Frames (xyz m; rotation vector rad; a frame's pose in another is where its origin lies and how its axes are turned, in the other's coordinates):
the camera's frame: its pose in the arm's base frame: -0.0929 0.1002 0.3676 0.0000 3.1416 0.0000
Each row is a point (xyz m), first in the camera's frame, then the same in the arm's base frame.
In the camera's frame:
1: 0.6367 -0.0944 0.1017
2: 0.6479 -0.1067 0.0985
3: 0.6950 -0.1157 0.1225
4: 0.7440 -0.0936 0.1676
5: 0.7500 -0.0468 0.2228
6: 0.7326 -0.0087 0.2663
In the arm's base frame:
1: -0.7296 0.0058 0.2659
2: -0.7408 -0.0065 0.2691
3: -0.7879 -0.0155 0.2451
4: -0.8369 0.0066 0.2000
5: -0.8429 0.0534 0.1448
6: -0.8255 0.0915 0.1013

